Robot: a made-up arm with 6 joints.
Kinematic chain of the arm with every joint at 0, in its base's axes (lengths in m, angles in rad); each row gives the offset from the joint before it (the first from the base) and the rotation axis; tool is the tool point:
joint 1: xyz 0 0 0.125 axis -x
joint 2: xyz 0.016 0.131 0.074 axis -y
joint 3: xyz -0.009 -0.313 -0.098 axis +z
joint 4: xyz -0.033 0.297 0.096 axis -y
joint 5: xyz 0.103 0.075 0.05 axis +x
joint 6: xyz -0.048 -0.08 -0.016 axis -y
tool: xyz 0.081 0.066 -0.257
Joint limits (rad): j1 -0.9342..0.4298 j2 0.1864..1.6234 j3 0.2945..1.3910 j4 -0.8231..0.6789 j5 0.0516..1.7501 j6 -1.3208..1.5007
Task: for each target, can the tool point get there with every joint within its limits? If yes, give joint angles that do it. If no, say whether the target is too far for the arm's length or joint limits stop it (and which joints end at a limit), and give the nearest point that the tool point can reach.
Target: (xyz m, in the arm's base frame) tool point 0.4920 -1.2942 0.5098
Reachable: no: too far | nearest point 0.1479 -0.4453 -0.0388 | short by 1.068 m
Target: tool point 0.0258 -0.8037 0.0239
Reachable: no: joint limits stop it (at a limit: joint 1, joint 3, joint 4) | nearest point 0.0244 -0.4658 -0.0507 | short by 0.346 m
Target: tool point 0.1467 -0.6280 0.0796
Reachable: no: joint limits stop it (at a limit: joint 1, joint 2, joint 3, joint 4, joint 5) | nearest point 0.1085 -0.4564 -0.0370 | short by 0.211 m
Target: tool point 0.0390 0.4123 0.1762
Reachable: yes | joints -0.6123 1.1402 0.5470 -0.0906 0.9532 0.0033
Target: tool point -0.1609 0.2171 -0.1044
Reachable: yes | joints -0.0212 0.4645 0.4643 -0.0446 0.4693 -0.6597
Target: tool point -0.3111 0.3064 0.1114
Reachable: yes | joints -0.3185 0.9311 0.9585 0.5658 1.4219 0.6394
